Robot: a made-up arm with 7 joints.
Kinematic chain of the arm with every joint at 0, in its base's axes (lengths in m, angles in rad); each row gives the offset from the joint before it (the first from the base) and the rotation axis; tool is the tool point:
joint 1: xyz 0 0.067 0 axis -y
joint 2: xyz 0 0.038 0 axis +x
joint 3: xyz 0 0 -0.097 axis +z
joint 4: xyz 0 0 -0.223 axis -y
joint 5: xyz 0 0 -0.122 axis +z
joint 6: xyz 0 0 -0.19 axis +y
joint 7: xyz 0 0 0 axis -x
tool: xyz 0 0 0
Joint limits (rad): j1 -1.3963..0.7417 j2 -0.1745..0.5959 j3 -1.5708..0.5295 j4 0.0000..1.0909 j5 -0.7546..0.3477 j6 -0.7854..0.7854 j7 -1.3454..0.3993
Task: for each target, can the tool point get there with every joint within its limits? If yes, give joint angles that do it. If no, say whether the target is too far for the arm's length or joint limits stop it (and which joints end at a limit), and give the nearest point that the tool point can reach.
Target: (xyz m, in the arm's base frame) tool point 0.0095 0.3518 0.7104
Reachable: no: too far | nearest point 0.3826 0.4811 -0.0640 | short by 0.869 m
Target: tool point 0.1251 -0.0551 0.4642
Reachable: no: joint limits stop it (at a limit: joint 1, joint 2, joint 4) | nearest point 0.4768 -0.0972 -0.1538 | short by 0.712 m
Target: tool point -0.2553 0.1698 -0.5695
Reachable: yes | joints -0.5385 0.1259 -0.1834 0.2399 -0.6451 -0.0835 -0.8614
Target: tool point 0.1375 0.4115 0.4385
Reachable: no: joint limits stop it (at a limit: joint 1, joint 2, joint 3, joint 4) | nearest point 0.3826 0.4811 -0.0640 | short by 0.563 m
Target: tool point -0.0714 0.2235 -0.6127
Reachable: yes | joints -0.2235 0.2173 -0.2446 0.2203 -0.3737 -0.1482 0.0460
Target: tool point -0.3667 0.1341 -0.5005
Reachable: yes | joints -0.8044 0.1113 -0.3518 0.3714 -0.6247 0.4150 -0.9758
